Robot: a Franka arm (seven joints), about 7 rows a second.
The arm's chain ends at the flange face. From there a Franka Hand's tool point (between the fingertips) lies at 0.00 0.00 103.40 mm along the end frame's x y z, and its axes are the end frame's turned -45 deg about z.
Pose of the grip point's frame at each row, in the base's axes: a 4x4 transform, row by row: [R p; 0 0 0 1], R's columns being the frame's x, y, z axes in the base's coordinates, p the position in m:
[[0.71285, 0.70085, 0.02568, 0.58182], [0.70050, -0.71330, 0.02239, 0.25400], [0.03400, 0.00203, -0.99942, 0.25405], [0, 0, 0, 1]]
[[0.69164, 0.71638, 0.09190, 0.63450], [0.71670, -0.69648, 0.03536, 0.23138], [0.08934, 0.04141, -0.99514, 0.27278], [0, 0, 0, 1]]
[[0.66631, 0.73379, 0.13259, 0.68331], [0.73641, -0.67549, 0.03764, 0.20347], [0.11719, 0.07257, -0.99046, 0.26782], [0, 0, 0, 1]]
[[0.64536, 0.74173, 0.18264, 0.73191], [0.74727, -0.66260, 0.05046, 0.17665], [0.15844, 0.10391, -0.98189, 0.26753], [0, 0, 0, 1]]
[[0.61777, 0.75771, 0.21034, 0.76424], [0.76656, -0.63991, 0.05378, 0.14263], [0.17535, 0.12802, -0.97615, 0.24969], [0, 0, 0, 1]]
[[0.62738, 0.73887, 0.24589, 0.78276], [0.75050, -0.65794, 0.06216, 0.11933], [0.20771, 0.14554, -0.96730, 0.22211], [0, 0, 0, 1]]
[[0.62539, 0.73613, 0.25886, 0.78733], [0.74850, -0.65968, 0.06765, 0.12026], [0.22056, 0.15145, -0.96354, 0.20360], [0, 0, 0, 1]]
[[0.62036, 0.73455, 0.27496, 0.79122], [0.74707, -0.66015, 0.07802, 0.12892], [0.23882, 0.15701, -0.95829, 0.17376], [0, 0, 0, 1]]
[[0.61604, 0.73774, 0.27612, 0.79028], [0.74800, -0.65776, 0.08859, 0.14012], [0.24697, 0.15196, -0.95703, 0.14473], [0, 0, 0, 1]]
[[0.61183, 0.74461, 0.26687, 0.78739], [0.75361, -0.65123, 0.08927, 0.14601], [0.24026, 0.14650, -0.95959, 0.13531], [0, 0, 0, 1]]
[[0.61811, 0.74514, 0.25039, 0.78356], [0.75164, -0.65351, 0.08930, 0.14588], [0.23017, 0.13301, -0.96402, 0.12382], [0, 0, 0, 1]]
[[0.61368, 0.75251, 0.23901, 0.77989], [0.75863, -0.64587, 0.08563, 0.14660], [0.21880, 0.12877, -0.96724, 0.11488], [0, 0, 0, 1]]
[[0.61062, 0.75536, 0.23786, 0.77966], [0.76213, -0.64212, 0.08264, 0.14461], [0.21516, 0.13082, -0.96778, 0.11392], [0, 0, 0, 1]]
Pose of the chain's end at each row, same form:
[[0.99964, -0.00849, 0.02568, 0.57916], [-0.00905, -0.99971, 0.02239, 0.25168], [0.02548, -0.02261, -0.99942, 0.35739], [0, 0, 0, 1]]
[[0.99562, 0.01749, 0.09190, 0.62500], [0.01430, -0.99927, 0.03536, 0.22772], [0.09245, -0.03389, -0.99514, 0.37568], [0, 0, 0, 1]]
[[0.99002, 0.04772, 0.13259, 0.66960], [0.04308, -0.99836, 0.03764, 0.19958], [0.13418, -0.03155, -0.99046, 0.37023], [0, 0, 0, 1]]
[[0.98082, 0.06814, 0.18264, 0.71303], [0.05987, -0.99693, 0.05046, 0.17143], [0.18551, -0.03856, -0.98189, 0.36906], [0, 0, 0, 1]]
[[0.97261, 0.09895, 0.21034, 0.74249], [0.08956, -0.99452, 0.05378, 0.13707], [0.21451, -0.03347, -0.97615, 0.35062], [0, 0, 0, 1]]
[[0.96608, 0.07884, 0.24589, 0.75733], [0.06545, -0.99592, 0.06216, 0.11290], [0.24979, -0.04396, -0.96730, 0.32213], [0, 0, 0, 1]]
[[0.96274, 0.07831, 0.25886, 0.76056], [0.06281, -0.99573, 0.06765, 0.11326], [0.26305, -0.04887, -0.96354, 0.30323], [0, 0, 0, 1]]
[[0.95807, 0.08074, 0.27496, 0.76279], [0.06146, -0.99505, 0.07802, 0.12085], [0.27989, -0.05785, -0.95829, 0.27285], [0, 0, 0, 1]]
[[0.95727, 0.08605, 0.27612, 0.76173], [0.06381, -0.99402, 0.08859, 0.13096], [0.28209, -0.06718, -0.95703, 0.24369], [0, 0, 0, 1]]
[[0.95915, 0.09389, 0.26687, 0.75980], [0.07239, -0.99337, 0.08927, 0.13678], [0.27348, -0.06630, -0.95959, 0.23453], [0, 0, 0, 1]]
[[0.96396, 0.08982, 0.25039, 0.75767], [0.06939, -0.99359, 0.08930, 0.13665], [0.25681, -0.06870, -0.96402, 0.22350], [0, 0, 0, 1]]
[[0.96604, 0.09817, 0.23901, 0.75518], [0.07973, -0.99313, 0.08563, 0.13775], [0.24577, -0.06366, -0.96724, 0.21489], [0, 0, 0, 1]]
[[0.96589, 0.10235, 0.23786, 0.75507], [0.08486, -0.99295, 0.08264, 0.13607], [0.24464, -0.05964, -0.96778, 0.21399], [0, 0, 0, 1]]

